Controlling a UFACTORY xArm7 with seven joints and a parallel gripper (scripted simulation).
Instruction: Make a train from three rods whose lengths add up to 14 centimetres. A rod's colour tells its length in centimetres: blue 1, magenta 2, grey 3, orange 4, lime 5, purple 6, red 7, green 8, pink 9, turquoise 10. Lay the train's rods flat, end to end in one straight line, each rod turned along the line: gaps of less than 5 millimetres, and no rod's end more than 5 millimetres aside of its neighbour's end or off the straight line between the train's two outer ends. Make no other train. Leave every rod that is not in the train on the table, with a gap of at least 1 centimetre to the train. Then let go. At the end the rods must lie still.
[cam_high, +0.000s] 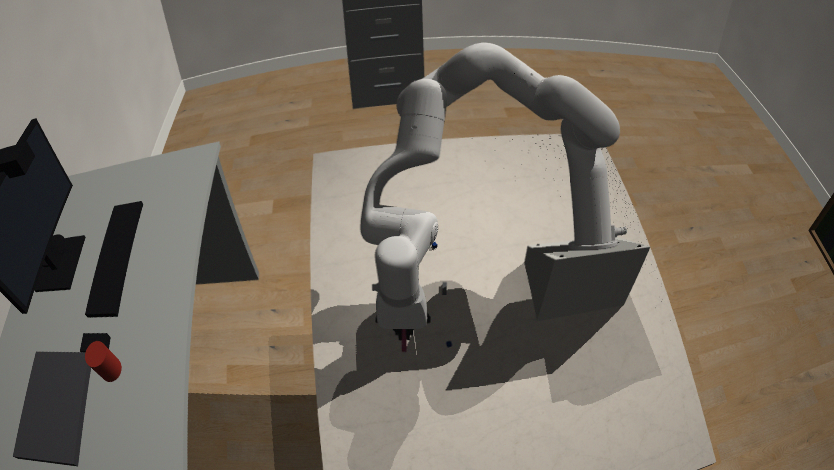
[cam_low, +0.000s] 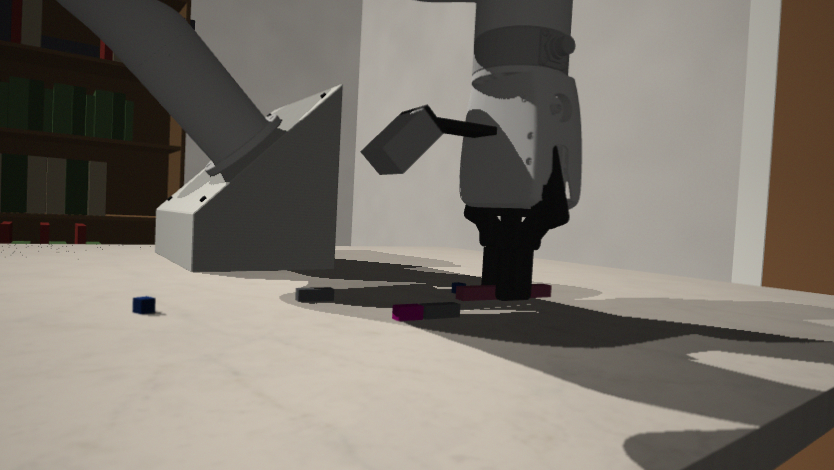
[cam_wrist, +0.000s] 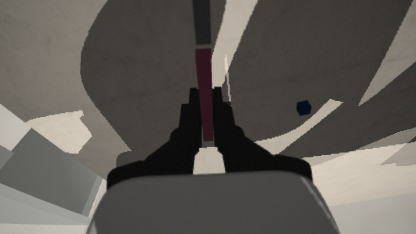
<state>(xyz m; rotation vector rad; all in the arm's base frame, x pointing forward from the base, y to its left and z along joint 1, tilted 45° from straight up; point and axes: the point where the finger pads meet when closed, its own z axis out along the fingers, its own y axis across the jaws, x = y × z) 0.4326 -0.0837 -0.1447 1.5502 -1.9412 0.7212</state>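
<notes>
Now: hand 2 cm above the pink rod. From my hand the other things lie so: magenta rod (2 cm behind, 9 cm to the right, 3 cm below); grey rod (11 cm behind, 11 cm to the right, 3 cm below).
</notes>
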